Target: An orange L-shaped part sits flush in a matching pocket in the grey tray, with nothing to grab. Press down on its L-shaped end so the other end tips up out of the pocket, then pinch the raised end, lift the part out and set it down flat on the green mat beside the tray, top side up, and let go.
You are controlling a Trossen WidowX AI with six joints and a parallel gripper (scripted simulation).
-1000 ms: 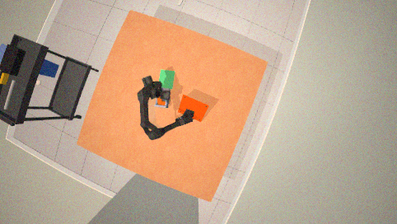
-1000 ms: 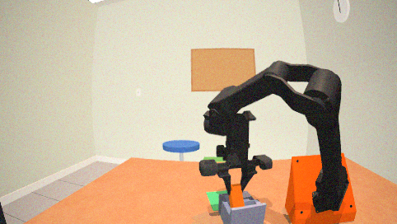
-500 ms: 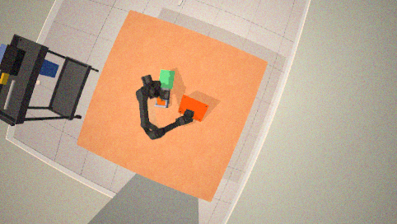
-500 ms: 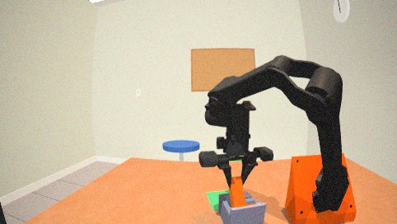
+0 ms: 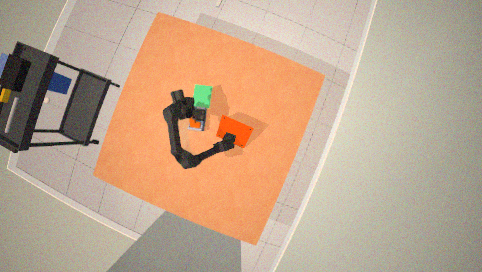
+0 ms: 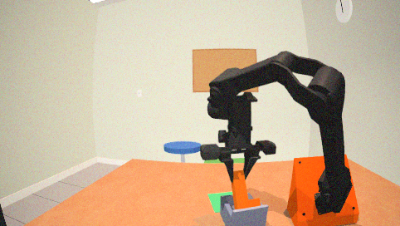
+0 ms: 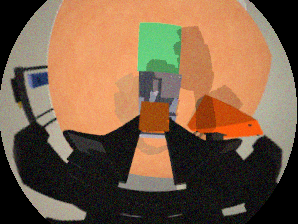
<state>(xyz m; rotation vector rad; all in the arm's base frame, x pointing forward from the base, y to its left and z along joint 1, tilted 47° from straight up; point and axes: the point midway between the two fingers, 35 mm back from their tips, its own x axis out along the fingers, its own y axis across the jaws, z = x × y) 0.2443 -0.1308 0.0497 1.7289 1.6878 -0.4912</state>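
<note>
My gripper tip is 150 mm above the green mat, 140 mm to the left of it and 10 mm short of it. Round my gripper tip: orange L-shaped part (30 mm to the left, 30 mm below, 20 mm behind).
</note>
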